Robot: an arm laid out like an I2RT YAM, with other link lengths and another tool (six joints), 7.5 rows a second.
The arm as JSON. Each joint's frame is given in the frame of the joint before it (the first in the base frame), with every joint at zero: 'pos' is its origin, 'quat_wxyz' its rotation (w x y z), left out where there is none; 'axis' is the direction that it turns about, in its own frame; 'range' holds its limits. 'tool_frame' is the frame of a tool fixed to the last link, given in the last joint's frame.
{
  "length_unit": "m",
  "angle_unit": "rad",
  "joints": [
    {
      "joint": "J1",
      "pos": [
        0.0,
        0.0,
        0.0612
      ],
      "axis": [
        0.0,
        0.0,
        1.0
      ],
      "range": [
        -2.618,
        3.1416
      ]
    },
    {
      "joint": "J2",
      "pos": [
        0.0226,
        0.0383,
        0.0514
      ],
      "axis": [
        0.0,
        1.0,
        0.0
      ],
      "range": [
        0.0,
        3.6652
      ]
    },
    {
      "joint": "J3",
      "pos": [
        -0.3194,
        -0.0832,
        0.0
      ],
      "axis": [
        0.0,
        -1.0,
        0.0
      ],
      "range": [
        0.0,
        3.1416
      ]
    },
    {
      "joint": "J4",
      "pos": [
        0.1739,
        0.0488,
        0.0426
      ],
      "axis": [
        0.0,
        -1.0,
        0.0
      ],
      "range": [
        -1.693,
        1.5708
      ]
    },
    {
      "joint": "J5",
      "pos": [
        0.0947,
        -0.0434,
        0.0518
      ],
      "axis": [
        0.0,
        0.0,
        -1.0
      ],
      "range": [
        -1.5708,
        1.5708
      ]
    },
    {
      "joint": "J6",
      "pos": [
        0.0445,
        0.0,
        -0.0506
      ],
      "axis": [
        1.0,
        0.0,
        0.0
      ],
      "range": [
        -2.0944,
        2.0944
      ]
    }
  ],
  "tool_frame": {
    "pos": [
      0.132,
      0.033,
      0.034
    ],
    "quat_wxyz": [
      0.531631,
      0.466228,
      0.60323,
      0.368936
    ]
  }
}
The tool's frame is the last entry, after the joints.
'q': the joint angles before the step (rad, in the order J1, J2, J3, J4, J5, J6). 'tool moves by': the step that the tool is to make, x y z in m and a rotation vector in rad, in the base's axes. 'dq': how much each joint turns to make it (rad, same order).
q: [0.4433 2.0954 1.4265 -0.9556 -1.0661 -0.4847]
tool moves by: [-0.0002 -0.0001 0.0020 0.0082 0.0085 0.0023]
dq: [-0.0016 0.0046 0.0093 -0.0172 -0.0108 -0.0095]
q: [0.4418 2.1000 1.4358 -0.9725 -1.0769 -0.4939]
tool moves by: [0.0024 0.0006 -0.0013 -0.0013 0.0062 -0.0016]
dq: [-0.0015 0.0108 0.0122 -0.0077 -0.0015 -0.0001]
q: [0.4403 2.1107 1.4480 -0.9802 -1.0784 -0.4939]
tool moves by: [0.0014 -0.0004 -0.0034 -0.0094 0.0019 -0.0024]
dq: [-0.0017 0.0064 0.0006 0.0024 0.0076 0.0027]
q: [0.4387 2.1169 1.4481 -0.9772 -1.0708 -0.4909]
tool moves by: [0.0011 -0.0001 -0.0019 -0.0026 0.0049 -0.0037]
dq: [-0.0015 0.0045 -0.0019 0.0050 0.0001 0.0047]
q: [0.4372 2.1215 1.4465 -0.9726 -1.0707 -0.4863]
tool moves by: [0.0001 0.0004 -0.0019 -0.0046 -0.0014 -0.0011]
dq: [0.0016 0.0002 -0.0060 0.0110 0.0045 0.0063]
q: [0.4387 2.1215 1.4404 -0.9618 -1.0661 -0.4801]
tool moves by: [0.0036 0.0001 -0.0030 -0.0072 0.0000 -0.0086]
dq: [-0.0029 0.0061 0.0015 0.0125 0.0061 0.0125]
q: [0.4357 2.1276 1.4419 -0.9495 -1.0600 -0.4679]
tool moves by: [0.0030 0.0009 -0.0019 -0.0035 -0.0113 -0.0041]
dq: [0.0000 0.0018 0.0003 0.0183 0.0077 0.0092]
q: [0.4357 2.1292 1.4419 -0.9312 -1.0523 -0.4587]
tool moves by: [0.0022 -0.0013 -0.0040 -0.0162 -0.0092 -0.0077]
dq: [-0.0030 -0.0015 -0.0077 0.0171 0.0184 0.0109]
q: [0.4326 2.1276 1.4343 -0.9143 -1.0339 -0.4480]
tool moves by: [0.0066 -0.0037 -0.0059 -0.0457 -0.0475 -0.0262]
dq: [-0.0061 -0.0244 -0.0231 0.0552 0.0612 0.0384]
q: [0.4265 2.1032 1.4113 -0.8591 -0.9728 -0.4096]
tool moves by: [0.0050 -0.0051 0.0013 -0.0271 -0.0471 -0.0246]
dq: [-0.0094 -0.0337 -0.0184 0.0352 0.0446 0.0228]
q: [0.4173 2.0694 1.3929 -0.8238 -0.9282 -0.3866]
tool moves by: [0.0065 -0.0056 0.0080 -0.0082 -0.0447 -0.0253]
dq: [-0.0153 -0.0339 0.0012 0.0126 0.0262 0.0124]
